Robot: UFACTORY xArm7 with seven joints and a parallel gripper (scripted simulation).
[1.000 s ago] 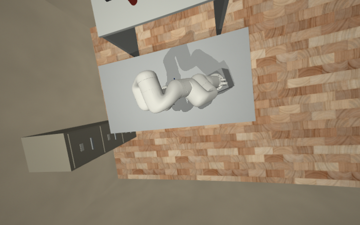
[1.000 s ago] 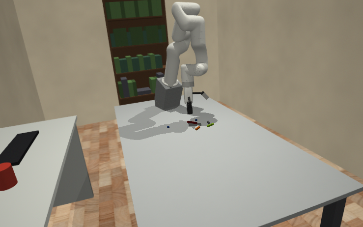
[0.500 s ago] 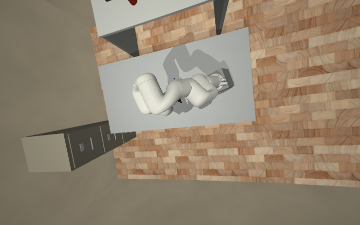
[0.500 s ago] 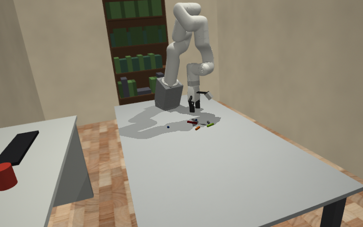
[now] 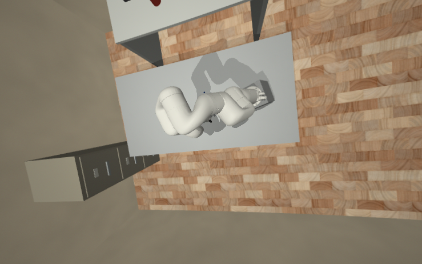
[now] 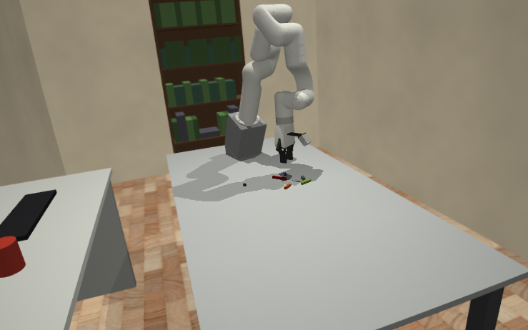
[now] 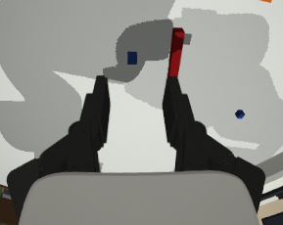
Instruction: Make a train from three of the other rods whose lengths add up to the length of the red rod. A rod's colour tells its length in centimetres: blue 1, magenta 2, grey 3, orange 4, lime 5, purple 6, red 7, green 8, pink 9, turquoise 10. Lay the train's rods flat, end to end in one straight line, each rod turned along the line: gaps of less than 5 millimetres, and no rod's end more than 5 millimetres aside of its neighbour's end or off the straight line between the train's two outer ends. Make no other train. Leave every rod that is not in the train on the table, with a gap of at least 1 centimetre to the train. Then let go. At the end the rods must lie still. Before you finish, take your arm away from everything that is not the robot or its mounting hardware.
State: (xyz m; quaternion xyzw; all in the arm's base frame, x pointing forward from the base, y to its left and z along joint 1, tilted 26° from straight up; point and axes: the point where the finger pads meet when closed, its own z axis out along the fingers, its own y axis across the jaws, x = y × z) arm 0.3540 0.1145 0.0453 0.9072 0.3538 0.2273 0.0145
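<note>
Now: hand 90 mm above the red rod, 40 mm to the left of it and 20 mm short of it. Round my hand: grey rod (90 mm below, 60 mm to the left, 60 mm ahead); then lime rod (110 mm ahead, 90 mm below, 60 mm to the left); then orange rod (130 mm ahead, 90 mm below, 30 mm to the right).
</note>
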